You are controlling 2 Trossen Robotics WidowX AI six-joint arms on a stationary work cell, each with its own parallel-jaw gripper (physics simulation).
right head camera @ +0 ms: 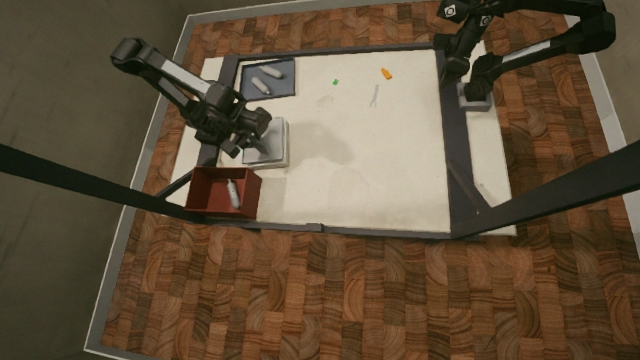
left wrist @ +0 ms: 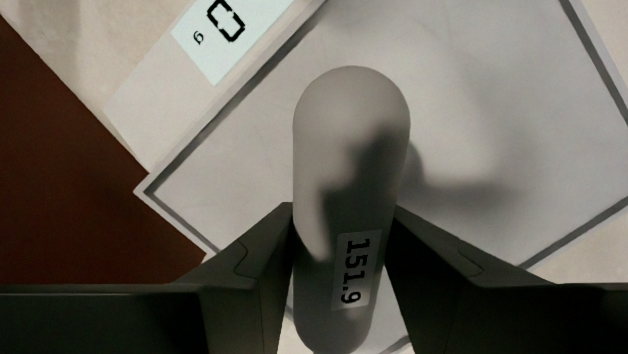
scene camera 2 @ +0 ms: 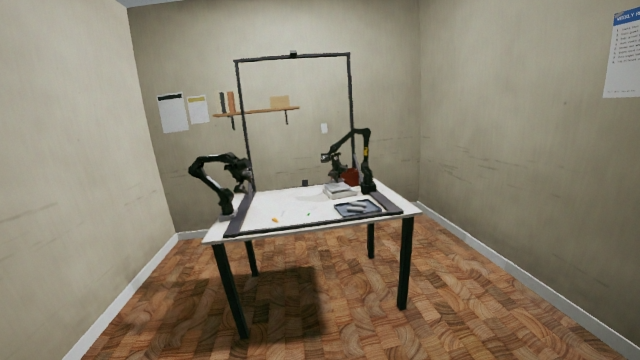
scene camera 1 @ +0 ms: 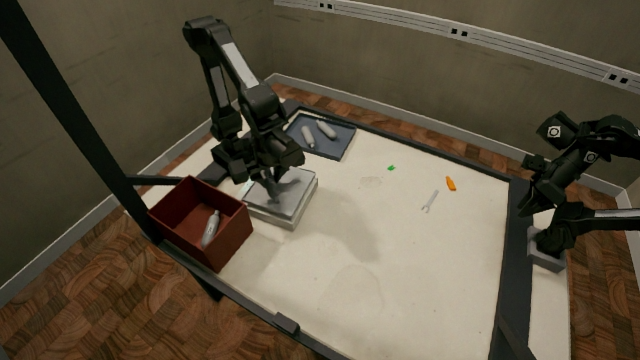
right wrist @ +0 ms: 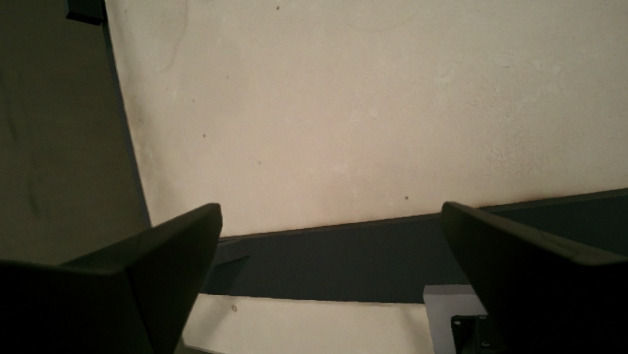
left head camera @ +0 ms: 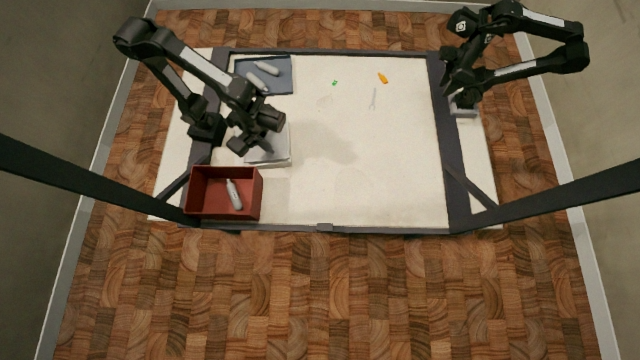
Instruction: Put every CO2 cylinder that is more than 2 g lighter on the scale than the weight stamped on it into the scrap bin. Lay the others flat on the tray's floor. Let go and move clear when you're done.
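Frame: origin at the left arm's base, x left, y back, z up, level; centimetres.
Seen in the pictures: left gripper, fingertip midpoint: (right head camera: 255, 143) (left wrist: 335, 212) (scene camera 2: 338, 182) (scene camera 1: 269, 184) (left head camera: 259, 141); right gripper, fingertip midpoint: (right head camera: 440, 83) (scene camera 2: 249, 188) (scene camera 1: 518, 212) (right wrist: 333, 213) (left head camera: 441, 91); left arm's base, origin of the base link: (right head camera: 209, 127) (scene camera 2: 368, 183) (scene camera 1: 231, 148) (left head camera: 204, 123); right arm's base, origin of the base link: (right head camera: 474, 93) (scene camera 2: 228, 212) (scene camera 1: 547, 245) (left head camera: 463, 102).
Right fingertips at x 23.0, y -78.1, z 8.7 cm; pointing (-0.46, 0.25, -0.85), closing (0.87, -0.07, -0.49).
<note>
Pixels of each thing's middle, then the offset from my right fingertips to it. "spot": a spot on its surface instead.
- grey CO2 cylinder, body centre: (left wrist: 337, 255) (scene camera 1: 270, 184) (left head camera: 260, 141) (right head camera: 255, 143) dx -27.1, dy +55.5, dz -6.3 cm
- scale, body centre: (left wrist: 362, 136) (scene camera 1: 274, 190) (left head camera: 261, 142) (right head camera: 260, 143) (scene camera 2: 339, 189) dx -24.5, dy +57.3, dz -12.5 cm
- display, surface spot: (left wrist: 230, 30) spot: dx -28.0, dy +64.2, dz -12.2 cm
- blue tray, body centre: (scene camera 1: 317, 134) (left head camera: 262, 76) (right head camera: 267, 80) (scene camera 2: 356, 208) dx +5.7, dy +66.0, dz -14.8 cm
- red scrap bin, body centre: (scene camera 1: 202, 222) (left head camera: 226, 194) (right head camera: 225, 193) (scene camera 2: 344, 177) dx -45.8, dy +62.3, dz -9.8 cm
- orange object, body centre: (scene camera 1: 450, 183) (left head camera: 382, 77) dx +15.1, dy +18.0, dz -15.4 cm
- wrench, body centre: (scene camera 1: 430, 200) (right head camera: 374, 95) (left head camera: 373, 98) dx +4.4, dy +20.3, dz -15.7 cm
- small green piece, body centre: (scene camera 1: 391, 168) (left head camera: 334, 82) dx +8.7, dy +36.8, dz -15.6 cm
My left gripper (left wrist: 335, 212) is shut on a grey CO2 cylinder (left wrist: 350, 150) (scene camera 1: 271, 190) stamped 151.9 and holds it over the plate of the scale (left wrist: 240, 155) (scene camera 1: 300, 210) (left head camera: 280, 155). The part of the display (left wrist: 230, 30) in view shows a 0 and a g. Two other cylinders (right head camera: 271, 72) (right head camera: 260, 85) lie in the blue tray (right head camera: 287, 90) (scene camera 1: 340, 152). Another cylinder (left head camera: 234, 194) (scene camera 1: 211, 228) lies in the red scrap bin (left head camera: 256, 195) (scene camera 1: 235, 240). My right gripper (right wrist: 333, 213) is open and empty at the right edge of the table.
An orange object (left head camera: 382, 78) (scene camera 1: 450, 183), a wrench (left head camera: 373, 99) (scene camera 1: 430, 201) and a small green piece (left head camera: 334, 82) (scene camera 1: 391, 168) lie on the table right of the tray. The scrap bin stands close beside the scale. Dark frame posts rise at the near corners.
</note>
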